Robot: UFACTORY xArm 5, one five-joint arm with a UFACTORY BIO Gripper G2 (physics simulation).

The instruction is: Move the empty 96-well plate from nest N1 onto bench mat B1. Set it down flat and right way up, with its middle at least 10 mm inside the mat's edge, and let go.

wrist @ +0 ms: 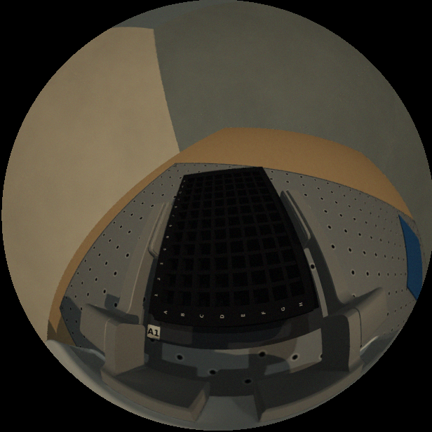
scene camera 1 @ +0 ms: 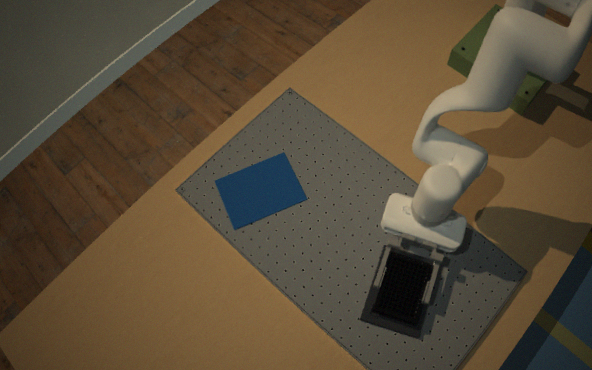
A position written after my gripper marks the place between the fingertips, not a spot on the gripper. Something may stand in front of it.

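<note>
My gripper (scene camera 1: 400, 295) is in sight, and the wrist view has my gripper (wrist: 225, 202) as well. There's a black 96-well plate (scene camera 1: 399, 297), and you'd find the plate (wrist: 230, 256) from the wrist too. I can also see a dark grey nest N1 (scene camera 1: 382, 321), and the wrist view shows that dark grey nest N1 (wrist: 242, 337) too. Then there's a blue bench mat B1 (scene camera 1: 267, 187).
</note>
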